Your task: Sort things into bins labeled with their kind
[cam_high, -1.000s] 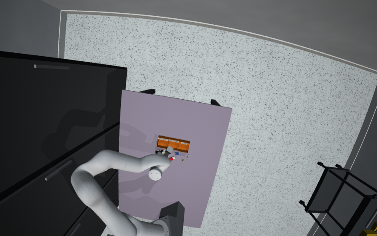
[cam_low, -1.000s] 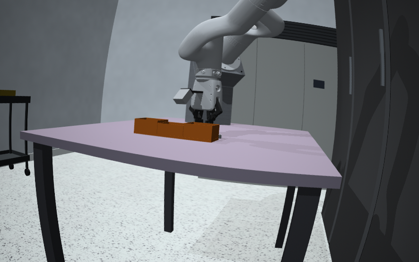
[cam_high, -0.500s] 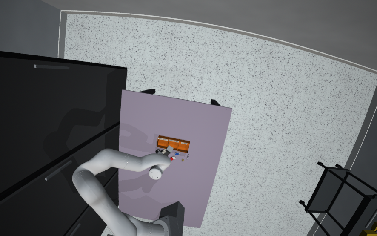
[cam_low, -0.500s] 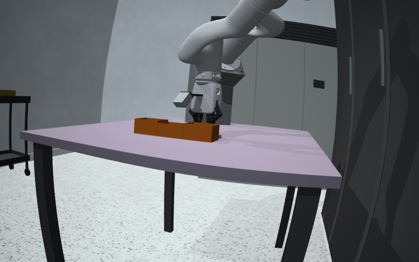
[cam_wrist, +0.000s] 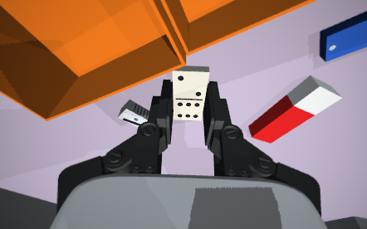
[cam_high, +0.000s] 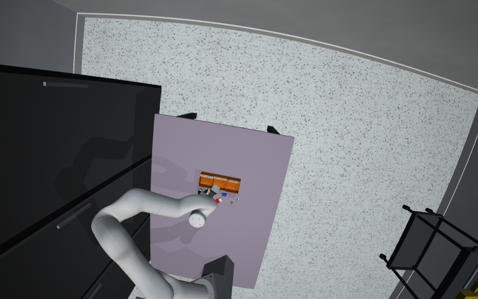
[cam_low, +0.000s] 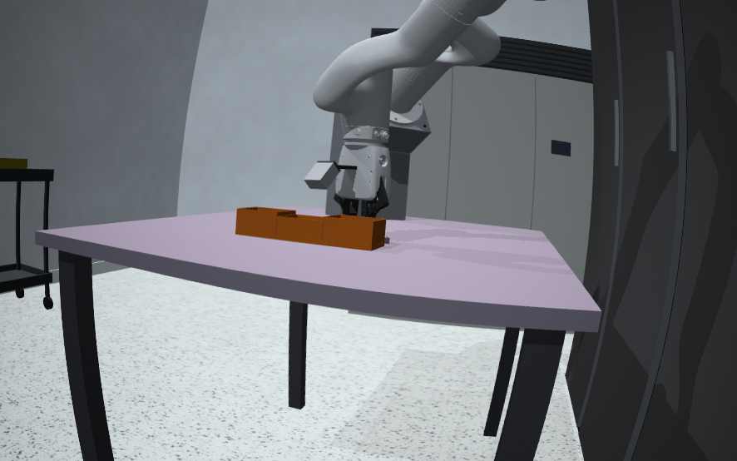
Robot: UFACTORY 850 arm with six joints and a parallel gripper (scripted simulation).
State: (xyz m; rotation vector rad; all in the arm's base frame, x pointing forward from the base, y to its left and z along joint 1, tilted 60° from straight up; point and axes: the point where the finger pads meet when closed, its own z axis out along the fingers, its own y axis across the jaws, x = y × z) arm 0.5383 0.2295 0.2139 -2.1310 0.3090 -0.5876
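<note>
Now: the grey ridged part 40 mm to the left of my hand, 20 mm behind it and 10 mm below it. From my hand the other things lie so: red-and-white block 90 mm to the right, 20 mm below, 10 mm behind; white domino 20 mm below; orange bins 110 mm ahead, 20 mm to the right.
</note>
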